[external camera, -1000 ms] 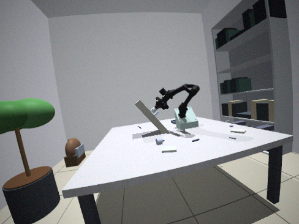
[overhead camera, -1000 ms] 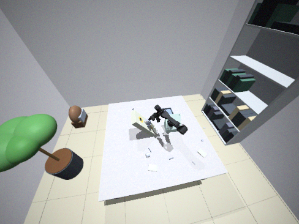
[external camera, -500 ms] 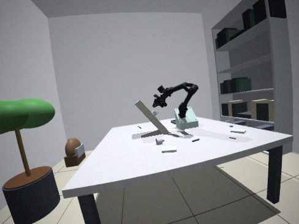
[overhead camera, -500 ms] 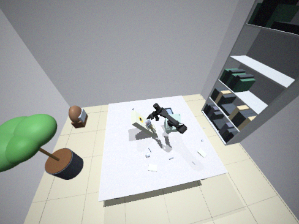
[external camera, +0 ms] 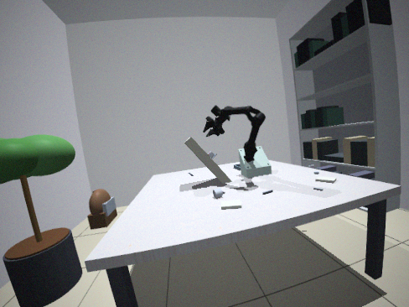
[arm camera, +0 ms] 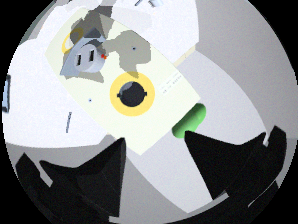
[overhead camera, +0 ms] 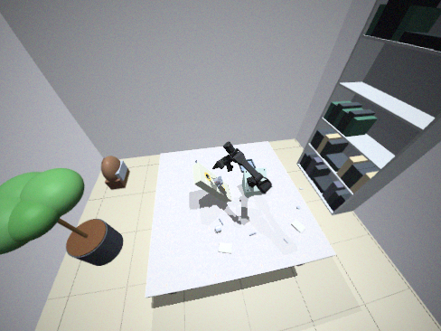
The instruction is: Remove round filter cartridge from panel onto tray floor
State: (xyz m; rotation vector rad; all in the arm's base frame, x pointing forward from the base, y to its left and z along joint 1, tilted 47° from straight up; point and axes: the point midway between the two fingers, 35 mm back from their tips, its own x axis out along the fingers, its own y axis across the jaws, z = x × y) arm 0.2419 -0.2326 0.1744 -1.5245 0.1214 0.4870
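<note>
Now: gripper tip 2 cm short of the service panel and 17 cm above it.
</note>
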